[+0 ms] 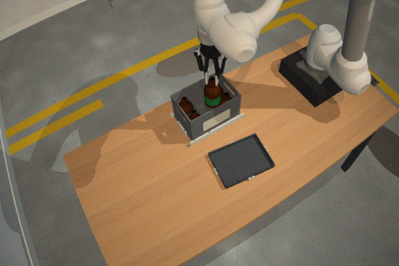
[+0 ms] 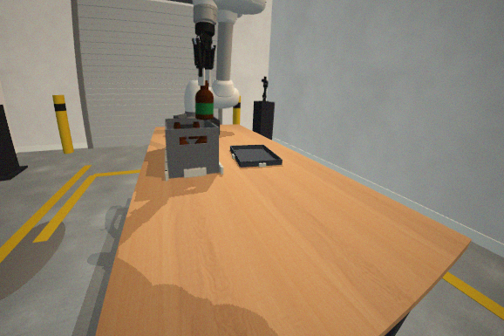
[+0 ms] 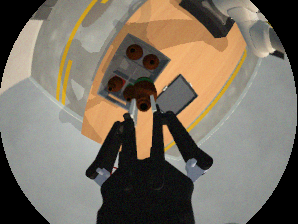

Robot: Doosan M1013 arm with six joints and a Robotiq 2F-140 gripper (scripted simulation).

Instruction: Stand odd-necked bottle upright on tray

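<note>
The glass bottle is 90 mm below my hand. From my hand the other things lie so: dark tray 20 mm ahead, 230 mm to the left, 340 mm below; then grey crate 10 mm behind, 60 mm to the right, 270 mm below.
</note>
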